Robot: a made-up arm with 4 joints. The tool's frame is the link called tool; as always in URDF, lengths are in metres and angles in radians. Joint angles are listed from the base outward. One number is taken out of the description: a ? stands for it. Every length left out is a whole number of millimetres.
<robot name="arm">
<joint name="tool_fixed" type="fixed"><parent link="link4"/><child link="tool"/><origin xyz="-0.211 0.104 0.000" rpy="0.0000 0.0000 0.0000"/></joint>
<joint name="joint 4" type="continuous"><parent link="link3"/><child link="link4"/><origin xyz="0.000 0.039 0.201" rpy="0.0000 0.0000 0.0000"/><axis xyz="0 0 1"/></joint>
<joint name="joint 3" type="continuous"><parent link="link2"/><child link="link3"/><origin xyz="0.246 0.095 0.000" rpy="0.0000 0.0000 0.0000"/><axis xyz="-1 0 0"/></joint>
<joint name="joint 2" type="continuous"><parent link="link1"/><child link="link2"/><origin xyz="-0.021 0.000 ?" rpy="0.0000 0.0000 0.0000"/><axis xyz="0 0 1"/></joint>
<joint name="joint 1" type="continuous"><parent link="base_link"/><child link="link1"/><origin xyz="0.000 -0.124 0.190" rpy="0.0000 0.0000 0.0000"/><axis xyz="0 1 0"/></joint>
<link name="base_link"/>
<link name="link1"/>
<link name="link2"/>
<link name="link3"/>
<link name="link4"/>
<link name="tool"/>
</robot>
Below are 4 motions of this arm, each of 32 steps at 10 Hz.
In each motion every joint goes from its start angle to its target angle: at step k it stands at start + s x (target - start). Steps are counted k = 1, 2, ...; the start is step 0. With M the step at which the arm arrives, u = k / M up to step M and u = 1 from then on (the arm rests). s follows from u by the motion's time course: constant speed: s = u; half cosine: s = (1 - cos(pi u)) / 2; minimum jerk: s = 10 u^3 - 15 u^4 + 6 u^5.
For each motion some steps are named. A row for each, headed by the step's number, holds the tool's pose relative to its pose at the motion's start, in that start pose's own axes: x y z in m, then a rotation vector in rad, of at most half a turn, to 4 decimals.
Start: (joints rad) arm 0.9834 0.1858 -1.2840 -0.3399
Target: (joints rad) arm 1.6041 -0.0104 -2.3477 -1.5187
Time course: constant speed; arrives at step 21
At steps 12, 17, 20, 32:
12: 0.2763 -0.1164 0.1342 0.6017 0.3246 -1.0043
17: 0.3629 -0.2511 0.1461 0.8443 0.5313 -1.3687
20: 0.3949 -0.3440 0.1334 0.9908 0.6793 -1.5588
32: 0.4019 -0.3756 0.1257 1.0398 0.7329 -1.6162

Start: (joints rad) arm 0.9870 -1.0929 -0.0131 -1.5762
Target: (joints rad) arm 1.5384 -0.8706 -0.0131 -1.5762
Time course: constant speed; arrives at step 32
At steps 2, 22, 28, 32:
2: -0.0150 0.0005 -0.0158 -0.0161 -0.0306 0.0137
22: -0.1318 -0.0128 -0.1974 -0.1999 -0.3237 0.1484
28: -0.1539 -0.0238 -0.2575 -0.2631 -0.4069 0.1873
32: -0.1651 -0.0330 -0.2981 -0.3073 -0.4611 0.2126

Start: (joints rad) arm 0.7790 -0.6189 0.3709 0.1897
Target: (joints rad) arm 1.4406 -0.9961 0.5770 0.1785
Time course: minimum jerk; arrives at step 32
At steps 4, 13, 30, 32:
4: 0.0046 0.0020 -0.0012 -0.0074 0.0118 -0.0027
13: 0.0891 0.0408 -0.0390 -0.1625 0.2386 -0.0506
30: 0.2176 0.1058 -0.1969 -0.5616 0.6944 -0.1247
32: 0.2178 0.1060 -0.1976 -0.5631 0.6958 -0.1249

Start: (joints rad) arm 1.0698 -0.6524 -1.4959 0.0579
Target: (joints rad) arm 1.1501 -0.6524 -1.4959 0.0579
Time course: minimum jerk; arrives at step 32
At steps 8, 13, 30, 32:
8: 0.0019 0.0005 -0.0014 -0.0050 0.0008 -0.0066
13: 0.0061 0.0014 -0.0045 -0.0159 0.0025 -0.0209
30: 0.0187 0.0035 -0.0138 -0.0483 0.0076 -0.0635
32: 0.0188 0.0035 -0.0138 -0.0484 0.0076 -0.0636

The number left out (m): 0.143
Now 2 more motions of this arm.
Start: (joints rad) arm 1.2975 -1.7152 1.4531 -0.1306
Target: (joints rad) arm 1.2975 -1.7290 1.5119 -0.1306
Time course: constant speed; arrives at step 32
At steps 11, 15, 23, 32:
11: 0.0009 0.0042 -0.0037 -0.0207 0.0020 -0.0005
15: 0.0013 0.0057 -0.0051 -0.0282 0.0028 -0.0007
23: 0.0020 0.0086 -0.0079 -0.0432 0.0043 -0.0010
32: 0.0027 0.0119 -0.0110 -0.0601 0.0060 -0.0012

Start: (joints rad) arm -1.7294 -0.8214 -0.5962 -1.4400
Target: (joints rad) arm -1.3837 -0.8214 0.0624 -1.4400
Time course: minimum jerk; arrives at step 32
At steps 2, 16, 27, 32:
2: -0.0003 0.0003 -0.0007 -0.0007 -0.0019 -0.0003
16: -0.0401 0.0490 -0.1855 -0.1663 -0.4375 -0.0496
27: -0.0148 0.0594 -0.3722 -0.3396 -0.8446 -0.0643
32: -0.0112 0.0586 -0.3837 -0.3511 -0.8702 -0.0641

